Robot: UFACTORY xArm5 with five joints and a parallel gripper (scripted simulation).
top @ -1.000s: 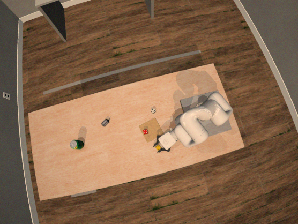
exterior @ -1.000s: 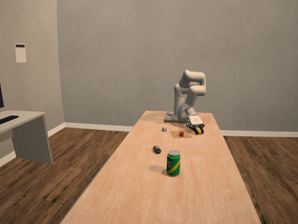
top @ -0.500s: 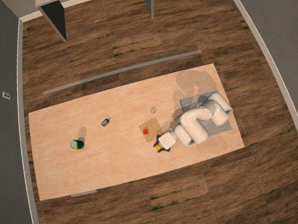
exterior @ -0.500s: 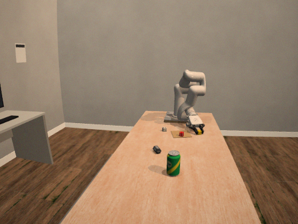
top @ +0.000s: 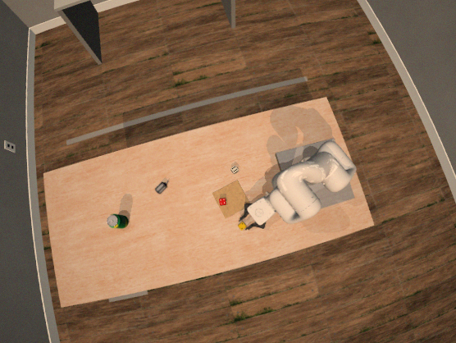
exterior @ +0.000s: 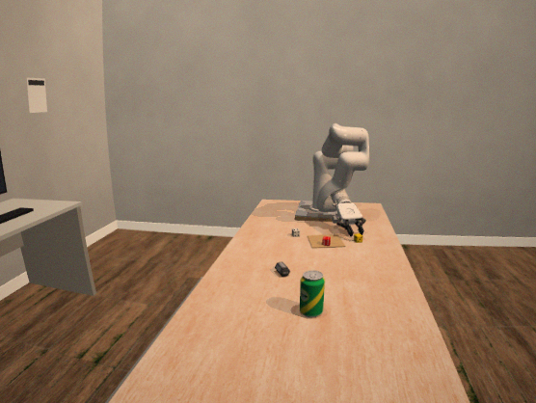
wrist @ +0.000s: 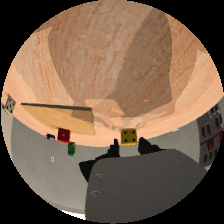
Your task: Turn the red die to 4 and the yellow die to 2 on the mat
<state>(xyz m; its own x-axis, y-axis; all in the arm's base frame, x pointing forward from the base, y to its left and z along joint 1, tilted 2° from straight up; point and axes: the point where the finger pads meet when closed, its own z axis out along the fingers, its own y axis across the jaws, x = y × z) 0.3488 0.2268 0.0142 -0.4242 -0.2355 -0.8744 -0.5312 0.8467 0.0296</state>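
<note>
The yellow die is 20 mm ahead of my hand, 10 mm to the left of it and 20 mm below it. Round my hand: brown mat (60 mm ahead, 120 mm to the right, 40 mm below); then white die (30 mm ahead, 260 mm to the right, 20 mm below); then red die (100 mm ahead, 110 mm to the right, 20 mm below).
</note>
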